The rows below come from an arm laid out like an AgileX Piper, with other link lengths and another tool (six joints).
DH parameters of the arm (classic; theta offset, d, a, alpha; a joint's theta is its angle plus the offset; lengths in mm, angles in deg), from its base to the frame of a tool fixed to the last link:
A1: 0 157.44 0 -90
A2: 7.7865 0 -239.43 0
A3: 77.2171 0 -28.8 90
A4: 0 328.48 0 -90
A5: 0 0 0 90
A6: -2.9 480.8 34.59 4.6
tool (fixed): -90 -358.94 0 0
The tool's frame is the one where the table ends.
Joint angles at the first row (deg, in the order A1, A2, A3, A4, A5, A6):
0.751 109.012 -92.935 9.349 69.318 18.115
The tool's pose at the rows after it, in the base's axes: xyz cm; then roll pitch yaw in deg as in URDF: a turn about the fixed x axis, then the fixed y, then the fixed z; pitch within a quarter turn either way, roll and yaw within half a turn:
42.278 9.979 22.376 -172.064 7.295 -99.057
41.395 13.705 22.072 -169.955 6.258 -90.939
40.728 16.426 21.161 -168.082 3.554 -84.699
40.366 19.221 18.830 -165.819 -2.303 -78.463
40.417 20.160 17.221 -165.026 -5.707 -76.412
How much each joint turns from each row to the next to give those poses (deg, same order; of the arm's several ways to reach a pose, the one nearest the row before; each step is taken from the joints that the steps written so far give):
5.029 -0.630 -0.127 0.687 -0.183 -2.906
5.492 0.200 0.001 -0.962 -1.624 -2.549
4.537 0.804 0.056 -2.726 -2.011 -1.332
5.329 2.467 -0.001 -6.349 -3.690 0.315
2.079 1.791 0.057 -3.901 -2.028 1.068

